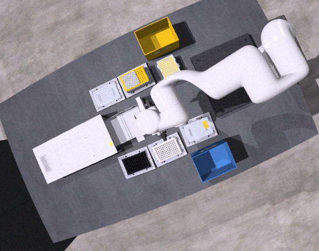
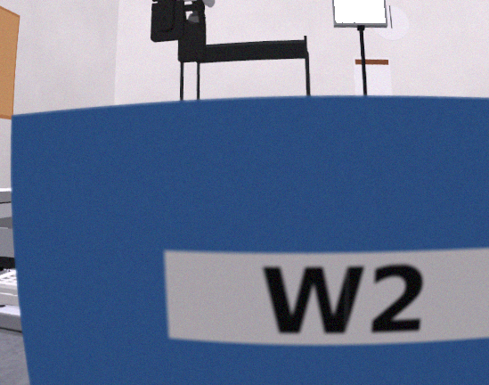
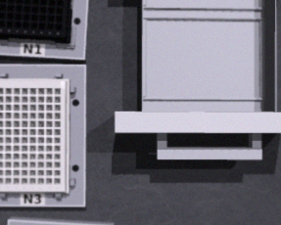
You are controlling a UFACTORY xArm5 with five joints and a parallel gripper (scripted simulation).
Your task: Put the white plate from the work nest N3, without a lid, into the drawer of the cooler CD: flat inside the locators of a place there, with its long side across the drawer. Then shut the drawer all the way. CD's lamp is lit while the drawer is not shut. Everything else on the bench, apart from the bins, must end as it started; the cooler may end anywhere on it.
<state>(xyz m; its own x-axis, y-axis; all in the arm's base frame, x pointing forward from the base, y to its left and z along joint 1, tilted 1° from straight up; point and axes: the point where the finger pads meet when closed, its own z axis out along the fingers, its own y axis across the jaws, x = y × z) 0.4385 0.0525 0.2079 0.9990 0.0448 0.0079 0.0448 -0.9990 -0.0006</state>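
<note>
The white plate lies 4 cm ahead of my hand, 15 cm to the left of it and 22 cm below it. The rest, counted from my hand: drawer: 16 cm ahead, 4 cm to the right, 20 cm below; yellow rack: 4 cm ahead, 24 cm to the right, 18 cm below; nest: 4 cm ahead, 15 cm to the left, 23 cm below.
</note>
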